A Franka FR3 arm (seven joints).
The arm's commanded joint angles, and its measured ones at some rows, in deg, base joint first. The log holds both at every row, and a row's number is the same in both.
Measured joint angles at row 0:
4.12 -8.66 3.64 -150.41 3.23 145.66 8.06
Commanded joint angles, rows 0 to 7:
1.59 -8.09 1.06 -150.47 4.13 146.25 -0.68
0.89 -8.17 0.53 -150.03 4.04 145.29 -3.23
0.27 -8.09 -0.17 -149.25 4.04 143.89 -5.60
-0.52 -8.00 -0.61 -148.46 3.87 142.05 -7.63
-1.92 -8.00 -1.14 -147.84 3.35 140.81 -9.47
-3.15 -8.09 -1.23 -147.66 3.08 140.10 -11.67
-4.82 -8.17 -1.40 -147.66 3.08 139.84 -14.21
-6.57 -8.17 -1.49 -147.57 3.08 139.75 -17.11
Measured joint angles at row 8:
-2.15 -8.78 -1.45 -148.87 3.16 141.94 -9.97
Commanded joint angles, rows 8 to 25:
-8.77 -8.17 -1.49 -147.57 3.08 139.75 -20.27
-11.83 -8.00 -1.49 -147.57 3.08 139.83 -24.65
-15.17 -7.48 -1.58 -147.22 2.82 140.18 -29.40
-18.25 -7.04 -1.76 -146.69 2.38 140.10 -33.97
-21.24 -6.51 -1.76 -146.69 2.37 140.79 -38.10
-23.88 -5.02 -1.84 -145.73 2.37 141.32 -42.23
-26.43 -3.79 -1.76 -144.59 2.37 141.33 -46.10
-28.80 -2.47 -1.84 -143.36 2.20 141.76 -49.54
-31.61 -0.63 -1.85 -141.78 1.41 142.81 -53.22
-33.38 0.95 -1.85 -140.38 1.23 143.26 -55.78
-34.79 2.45 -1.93 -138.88 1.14 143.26 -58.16
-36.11 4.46 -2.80 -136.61 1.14 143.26 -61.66
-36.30 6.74 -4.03 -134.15 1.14 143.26 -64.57
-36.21 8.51 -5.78 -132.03 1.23 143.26 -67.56
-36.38 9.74 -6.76 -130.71 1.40 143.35 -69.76
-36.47 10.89 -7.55 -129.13 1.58 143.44 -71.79
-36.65 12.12 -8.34 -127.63 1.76 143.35 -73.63
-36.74 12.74 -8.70 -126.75 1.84 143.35 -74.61
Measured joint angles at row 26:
-35.69 7.93 -7.72 -130.80 1.94 143.01 -70.82
